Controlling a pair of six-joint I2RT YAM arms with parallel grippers.
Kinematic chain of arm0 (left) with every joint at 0, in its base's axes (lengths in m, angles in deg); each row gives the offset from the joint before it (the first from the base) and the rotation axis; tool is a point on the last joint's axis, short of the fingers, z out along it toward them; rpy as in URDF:
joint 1: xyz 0 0 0.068 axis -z
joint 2: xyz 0.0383 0.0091 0.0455 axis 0.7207 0.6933 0
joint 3: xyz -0.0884 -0.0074 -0.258 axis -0.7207 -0.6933 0
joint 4: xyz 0.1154 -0.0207 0.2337 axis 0.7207 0.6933 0
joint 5: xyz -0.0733 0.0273 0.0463 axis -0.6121 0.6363 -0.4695
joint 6: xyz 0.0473 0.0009 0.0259 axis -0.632 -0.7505 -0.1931
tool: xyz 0 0 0 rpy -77.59 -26.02 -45.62
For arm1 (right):
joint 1: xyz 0 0 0.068 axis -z
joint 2: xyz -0.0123 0.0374 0.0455 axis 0.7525 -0.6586 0
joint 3: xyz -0.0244 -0.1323 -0.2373 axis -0.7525 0.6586 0
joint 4: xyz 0.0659 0.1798 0.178 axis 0.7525 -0.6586 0
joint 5: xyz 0.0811 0.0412 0 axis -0.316 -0.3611 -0.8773
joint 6: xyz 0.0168 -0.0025 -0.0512 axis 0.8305 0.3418 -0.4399
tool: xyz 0 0 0 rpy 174.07 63.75 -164.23
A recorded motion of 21 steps. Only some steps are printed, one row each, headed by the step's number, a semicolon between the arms.
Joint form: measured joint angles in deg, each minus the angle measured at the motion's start. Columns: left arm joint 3, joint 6, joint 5, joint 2, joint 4, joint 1; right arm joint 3, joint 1, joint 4, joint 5, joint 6, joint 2.
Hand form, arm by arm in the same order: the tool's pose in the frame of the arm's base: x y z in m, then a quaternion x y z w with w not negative. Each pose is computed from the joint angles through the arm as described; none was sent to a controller.
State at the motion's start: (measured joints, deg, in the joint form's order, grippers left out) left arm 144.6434 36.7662 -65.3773 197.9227 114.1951 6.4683; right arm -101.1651 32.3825 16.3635 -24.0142 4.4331 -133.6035
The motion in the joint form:
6: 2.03 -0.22 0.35 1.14 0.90 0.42; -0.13 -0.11 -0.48 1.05 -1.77 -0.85
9: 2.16 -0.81 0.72 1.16 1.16 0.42; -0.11 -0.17 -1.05 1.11 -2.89 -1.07
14: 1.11 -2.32 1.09 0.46 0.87 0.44; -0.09 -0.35 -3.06 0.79 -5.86 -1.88
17: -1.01 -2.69 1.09 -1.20 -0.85 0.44; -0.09 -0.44 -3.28 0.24 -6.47 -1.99
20: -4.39 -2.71 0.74 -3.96 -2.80 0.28; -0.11 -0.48 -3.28 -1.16 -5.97 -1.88
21: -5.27 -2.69 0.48 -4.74 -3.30 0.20; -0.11 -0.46 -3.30 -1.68 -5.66 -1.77
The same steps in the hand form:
6: 0.2894 -0.3714 0.3238 0.11305 0.92659 -0.16527 0.31835; 0.2444 0.0722 0.3347 0.01310 0.92694 0.10641 0.35957
9: 0.2894 -0.3711 0.3241 0.11688 0.92627 -0.16048 0.32032; 0.2444 0.0724 0.3329 0.00372 0.92965 0.10072 0.35440
14: 0.2880 -0.3690 0.3242 0.12817 0.92466 -0.15366 0.32399; 0.2443 0.0734 0.3269 -0.02316 0.93822 0.08843 0.33374
17: 0.2854 -0.3656 0.3276 0.12931 0.92070 -0.15985 0.33173; 0.2441 0.0741 0.3262 -0.03057 0.93900 0.09056 0.33036
20: 0.2810 -0.3580 0.3326 0.12737 0.91710 -0.16911 0.33778; 0.2435 0.0750 0.3267 -0.03099 0.93852 0.10346 0.32789
21: 0.2798 -0.3557 0.3342 0.12685 0.91610 -0.17282 0.33881; 0.2430 0.0751 0.3272 -0.02985 0.93823 0.10858 0.32718

